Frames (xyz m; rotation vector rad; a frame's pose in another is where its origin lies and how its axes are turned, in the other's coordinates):
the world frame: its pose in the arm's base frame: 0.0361 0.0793 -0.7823 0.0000 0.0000 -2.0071
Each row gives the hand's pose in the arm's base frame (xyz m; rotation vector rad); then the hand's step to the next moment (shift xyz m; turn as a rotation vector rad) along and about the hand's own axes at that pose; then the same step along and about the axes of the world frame.
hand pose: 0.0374 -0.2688 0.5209 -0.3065 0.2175 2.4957
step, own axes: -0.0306 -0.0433 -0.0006 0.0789 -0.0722 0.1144
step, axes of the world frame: -0.0370 0.0377 0.0040 -0.0990 -0.0889 0.0826
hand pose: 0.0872 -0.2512 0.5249 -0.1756 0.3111 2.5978
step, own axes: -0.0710 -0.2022 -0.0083 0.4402 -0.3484 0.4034
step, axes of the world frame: -0.1910 0.0919 -0.0327 -0.4520 -0.4626 0.2440
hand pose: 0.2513 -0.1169 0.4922 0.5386 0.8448 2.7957
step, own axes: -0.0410 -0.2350 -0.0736 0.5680 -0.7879 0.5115
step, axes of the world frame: -0.1421 -0.0410 -0.2011 -0.8389 -0.6981 0.1175
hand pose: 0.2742 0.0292 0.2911 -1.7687 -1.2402 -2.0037
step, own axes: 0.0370 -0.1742 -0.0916 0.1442 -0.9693 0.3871
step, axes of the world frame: 0.0238 -0.1949 -0.0396 -0.6850 -0.7278 -0.3335
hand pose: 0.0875 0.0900 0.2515 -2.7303 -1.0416 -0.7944
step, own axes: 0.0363 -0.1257 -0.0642 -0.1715 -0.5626 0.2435
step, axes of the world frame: -0.0528 -0.1200 0.0637 -0.2021 -0.4988 -0.3399
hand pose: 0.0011 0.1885 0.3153 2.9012 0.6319 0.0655
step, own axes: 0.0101 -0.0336 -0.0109 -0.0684 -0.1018 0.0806
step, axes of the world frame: -0.0303 -0.0201 0.0049 -0.0041 -0.1094 -0.0977
